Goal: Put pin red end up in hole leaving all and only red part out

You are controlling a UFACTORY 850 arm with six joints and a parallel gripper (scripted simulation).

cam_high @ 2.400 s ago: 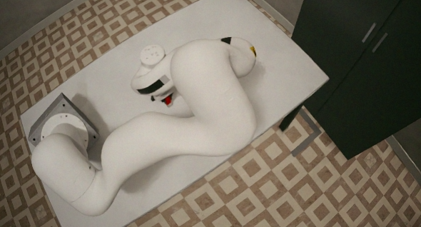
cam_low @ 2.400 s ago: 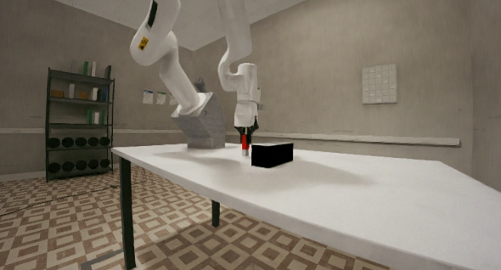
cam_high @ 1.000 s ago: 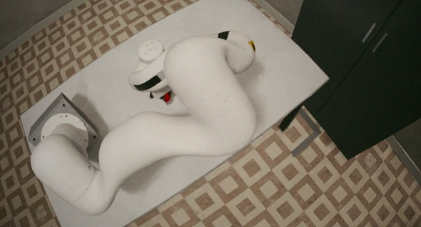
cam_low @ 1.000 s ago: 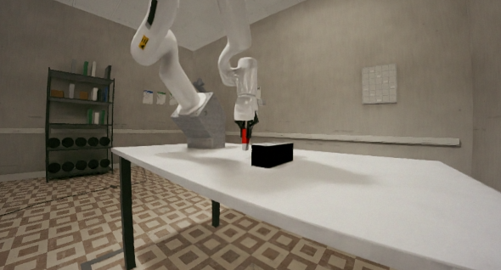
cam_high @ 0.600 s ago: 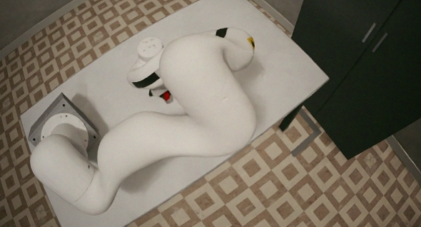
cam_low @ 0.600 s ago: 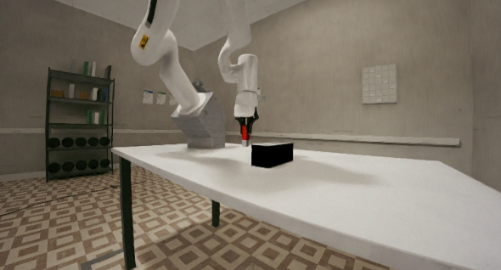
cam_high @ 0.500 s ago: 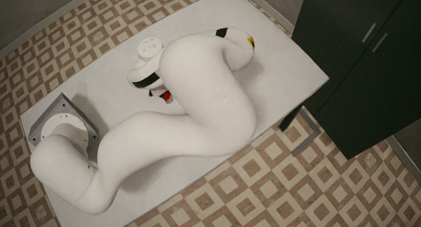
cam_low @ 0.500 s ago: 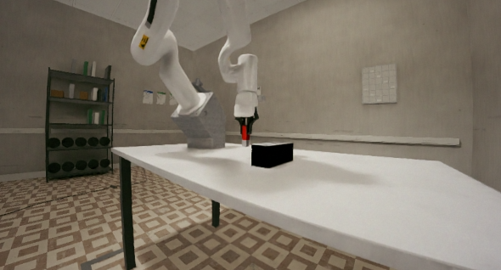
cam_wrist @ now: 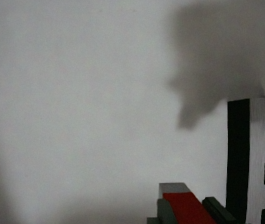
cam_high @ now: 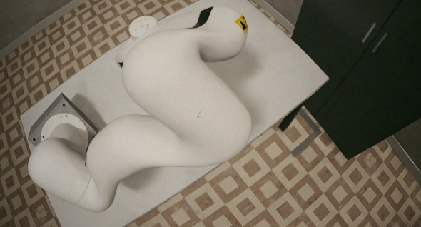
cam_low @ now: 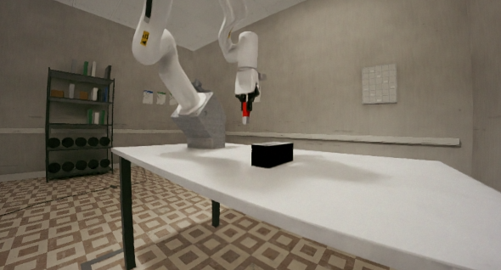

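Now: hand 140 mm short of the black block, 30 mm to the left of it and 180 mm above it. Also, from my hand: pin (10 mm below).
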